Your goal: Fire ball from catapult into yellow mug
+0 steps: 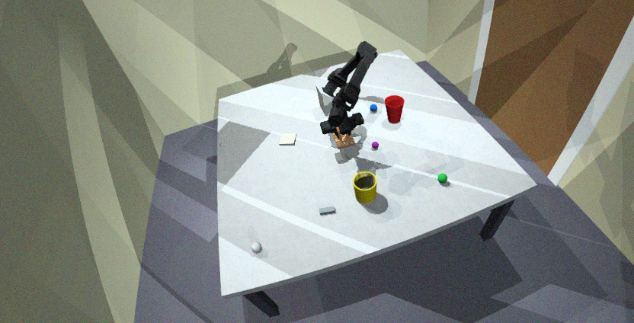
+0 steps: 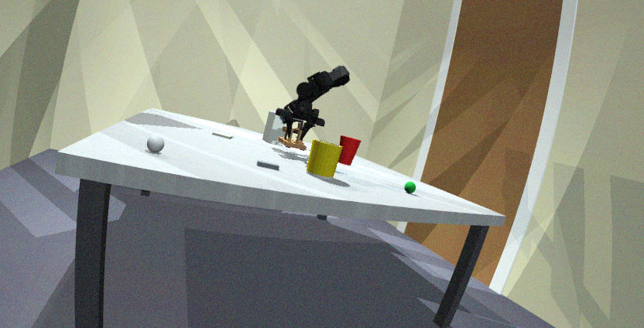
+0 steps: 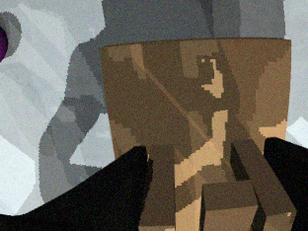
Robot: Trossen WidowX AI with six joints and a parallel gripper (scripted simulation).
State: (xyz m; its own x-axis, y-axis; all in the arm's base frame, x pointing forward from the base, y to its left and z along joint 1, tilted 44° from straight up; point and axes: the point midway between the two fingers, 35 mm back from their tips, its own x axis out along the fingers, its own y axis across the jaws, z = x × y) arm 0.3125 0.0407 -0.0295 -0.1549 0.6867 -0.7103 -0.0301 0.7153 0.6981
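The purple ball lies 50 mm ahead of my gripper tip, 130 mm to the left of it and 50 mm below it. From my gripper tip the other things lie so: wooden catapult: 70 mm behind, 20 mm to the left, 20 mm above; yellow mug: 300 mm ahead, 20 mm to the left, 40 mm below; blue ball: 210 mm behind, 210 mm to the left, 50 mm below.
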